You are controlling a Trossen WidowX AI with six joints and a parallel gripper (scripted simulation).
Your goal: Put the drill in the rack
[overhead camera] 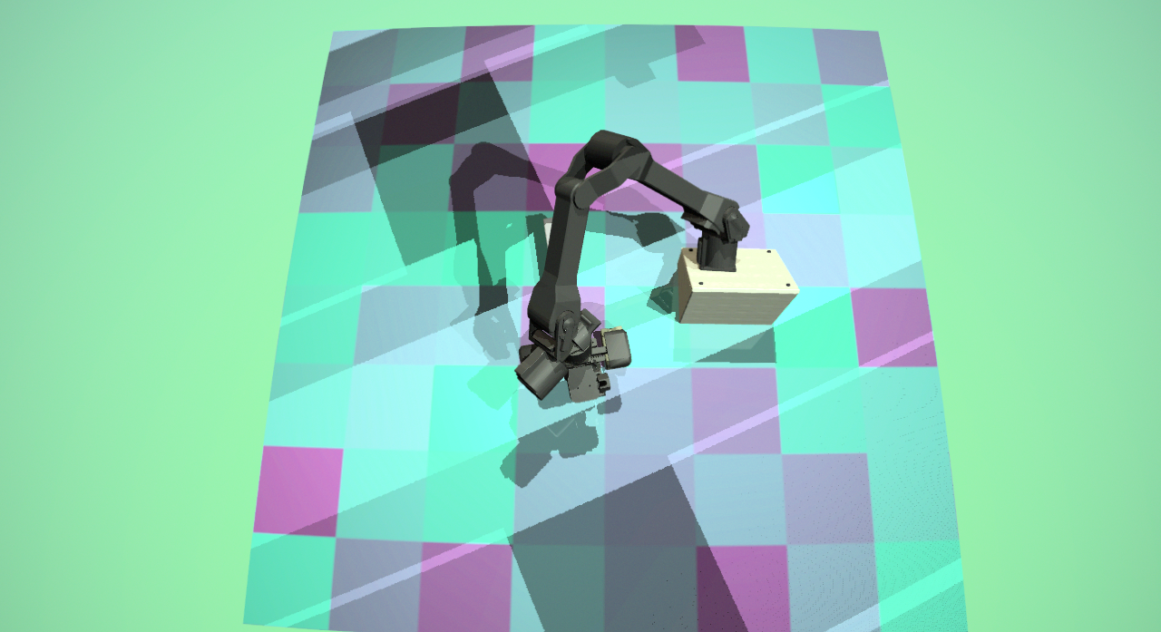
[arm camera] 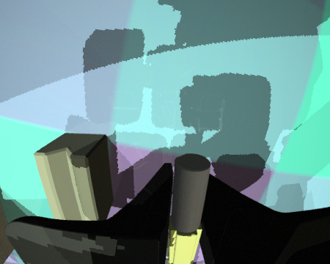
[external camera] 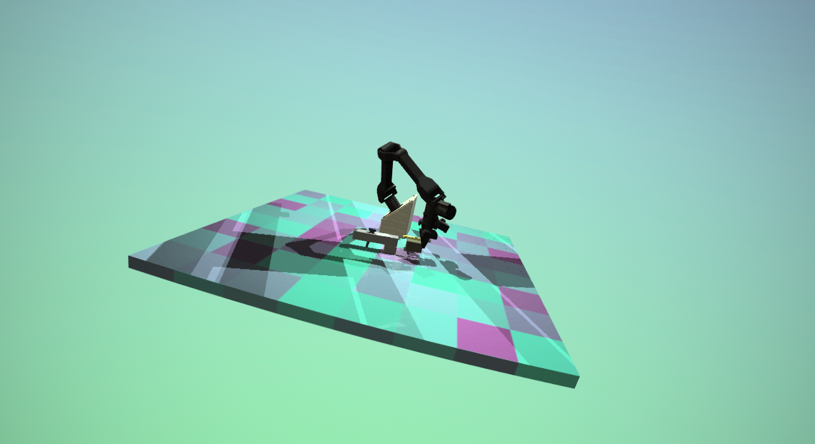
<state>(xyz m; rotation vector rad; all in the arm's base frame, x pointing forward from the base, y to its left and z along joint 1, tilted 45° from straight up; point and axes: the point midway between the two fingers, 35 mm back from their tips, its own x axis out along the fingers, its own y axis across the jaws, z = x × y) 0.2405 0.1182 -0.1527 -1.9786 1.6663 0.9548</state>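
The drill lies 4 cm to the right of my gripper tip, 3 cm above it and 1 cm ahead of it. From my gripper tip the other things lie so: grey fixture: 19 cm to the right, 5 cm ahead; then olive rack: 7 cm behind, 5 cm to the right, 2 cm below.
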